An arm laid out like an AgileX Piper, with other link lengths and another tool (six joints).
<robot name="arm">
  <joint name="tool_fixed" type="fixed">
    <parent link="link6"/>
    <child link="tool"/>
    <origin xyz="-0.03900 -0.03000 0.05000" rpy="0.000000 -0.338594 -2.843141"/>
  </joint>
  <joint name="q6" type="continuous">
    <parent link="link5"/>
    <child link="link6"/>
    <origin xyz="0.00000 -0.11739 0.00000" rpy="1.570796 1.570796 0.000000"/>
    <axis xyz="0 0 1"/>
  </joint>
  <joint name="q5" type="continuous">
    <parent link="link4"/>
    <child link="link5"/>
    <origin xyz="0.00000 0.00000 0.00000" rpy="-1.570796 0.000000 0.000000"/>
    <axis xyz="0 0 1"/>
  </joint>
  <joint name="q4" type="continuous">
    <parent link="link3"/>
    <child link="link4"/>
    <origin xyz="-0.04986 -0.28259 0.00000" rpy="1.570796 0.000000 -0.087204"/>
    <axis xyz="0 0 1"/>
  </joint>
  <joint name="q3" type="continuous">
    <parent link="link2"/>
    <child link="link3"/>
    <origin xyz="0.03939 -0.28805 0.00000" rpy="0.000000 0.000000 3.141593"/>
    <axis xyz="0 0 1"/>
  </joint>
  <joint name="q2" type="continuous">
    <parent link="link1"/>
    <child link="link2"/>
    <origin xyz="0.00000 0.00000 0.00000" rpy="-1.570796 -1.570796 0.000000"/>
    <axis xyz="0 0 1"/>
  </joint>
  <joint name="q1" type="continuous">
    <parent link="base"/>
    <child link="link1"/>
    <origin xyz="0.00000 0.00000 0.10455" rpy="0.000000 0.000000 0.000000"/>
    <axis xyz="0 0 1"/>
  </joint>
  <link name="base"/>
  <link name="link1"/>
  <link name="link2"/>
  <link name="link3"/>
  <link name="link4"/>
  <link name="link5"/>
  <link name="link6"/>
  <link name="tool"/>
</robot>
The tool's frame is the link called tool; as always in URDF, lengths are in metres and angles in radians. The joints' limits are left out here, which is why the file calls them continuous.
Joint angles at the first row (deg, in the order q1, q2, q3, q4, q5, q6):
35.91, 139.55, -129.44, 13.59, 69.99, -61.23
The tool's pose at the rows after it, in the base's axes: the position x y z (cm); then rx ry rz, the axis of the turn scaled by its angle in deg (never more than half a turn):
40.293 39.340 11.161 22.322 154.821 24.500
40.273 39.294 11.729 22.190 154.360 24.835
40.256 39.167 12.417 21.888 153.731 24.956
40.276 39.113 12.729 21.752 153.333 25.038
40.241 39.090 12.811 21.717 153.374 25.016
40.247 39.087 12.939 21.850 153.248 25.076
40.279 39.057 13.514 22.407 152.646 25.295
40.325 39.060 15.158 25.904 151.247 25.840
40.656 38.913 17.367 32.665 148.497 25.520
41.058 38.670 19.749 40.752 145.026 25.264
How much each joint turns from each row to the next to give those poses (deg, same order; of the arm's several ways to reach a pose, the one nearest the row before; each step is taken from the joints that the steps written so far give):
0.00, -0.24, 0.00, 0.00, -0.03, 0.00
0.00, -0.61, -0.01, -0.10, 0.11, 0.00
0.00, -0.77, 0.00, -0.37, 0.22, 0.00
0.00, -0.35, 0.01, -0.22, 0.00, 0.00
0.00, -0.10, 0.00, 0.00, 0.13, 0.00
0.00, -0.13, 0.00, -0.03, 0.00, 0.12
0.00, -0.61, 0.00, -0.22, 0.00, 0.52
0.00, -1.72, 0.10, -0.37, 0.11, 2.80
0.00, -2.32, 0.00, -1.62, 0.08, 5.68
0.00, -2.47, 0.00, -1.96, 0.04, 6.80

